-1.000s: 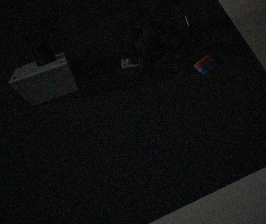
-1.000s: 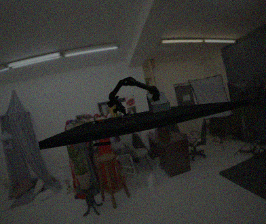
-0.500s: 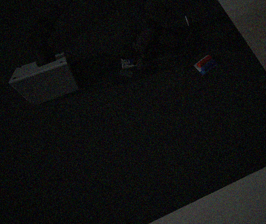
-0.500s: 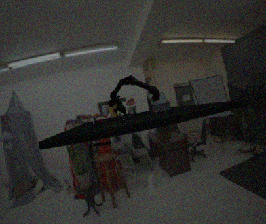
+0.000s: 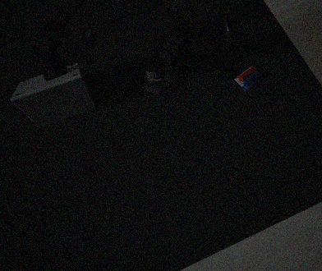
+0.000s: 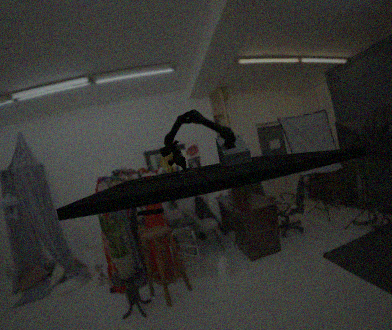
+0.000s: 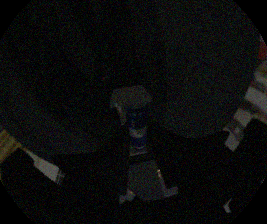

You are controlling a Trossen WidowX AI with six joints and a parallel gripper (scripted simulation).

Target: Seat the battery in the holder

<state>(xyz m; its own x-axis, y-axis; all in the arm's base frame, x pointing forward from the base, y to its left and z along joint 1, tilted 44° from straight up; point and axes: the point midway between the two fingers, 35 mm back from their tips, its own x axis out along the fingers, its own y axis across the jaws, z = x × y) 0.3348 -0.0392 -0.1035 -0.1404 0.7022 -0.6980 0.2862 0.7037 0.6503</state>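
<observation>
My gripper tip is now 10 mm below the battery. Round my gripper tip: blister card (270 mm ahead, 160 mm to the right).
</observation>
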